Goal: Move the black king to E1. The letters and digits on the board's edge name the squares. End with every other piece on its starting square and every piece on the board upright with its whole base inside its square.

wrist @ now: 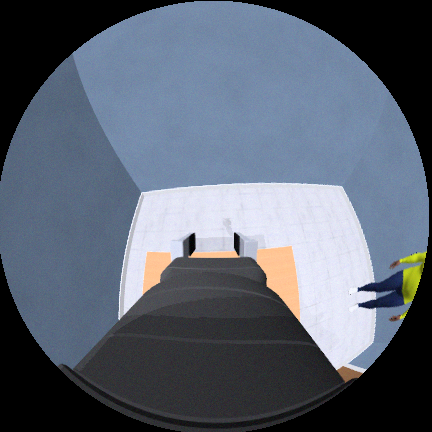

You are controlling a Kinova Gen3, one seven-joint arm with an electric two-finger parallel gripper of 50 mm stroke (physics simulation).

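Frame: origin at the arm's base, x ahead, y left, z up, level; centimetres.
Where they show: gripper, between the fingertips: [214, 240].
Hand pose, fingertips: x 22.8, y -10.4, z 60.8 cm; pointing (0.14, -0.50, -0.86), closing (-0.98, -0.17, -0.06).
Observation:
After its pixels a point has its place.
My gripper [214, 240] {z 60.8, x 22.8, y -10.4 cm} is open, with its two fingertips well apart and nothing between them. Past the fingertips lie the far edge of the table and the pale floor. The dark body of the gripper covers the lower middle of the wrist view and hides most of the table. The black king, the chess board and the other pieces do not show in the wrist view, so square E1 cannot be made out.
An orange wooden table top [279, 272] {z -19.6, x -16.5, y -20.1 cm} shows on both sides of the gripper body. Pale tiled floor [325, 240] surrounds it, with blue walls [225, 100] beyond. A person in a yellow top and blue trousers [390, 286] is at the right edge.

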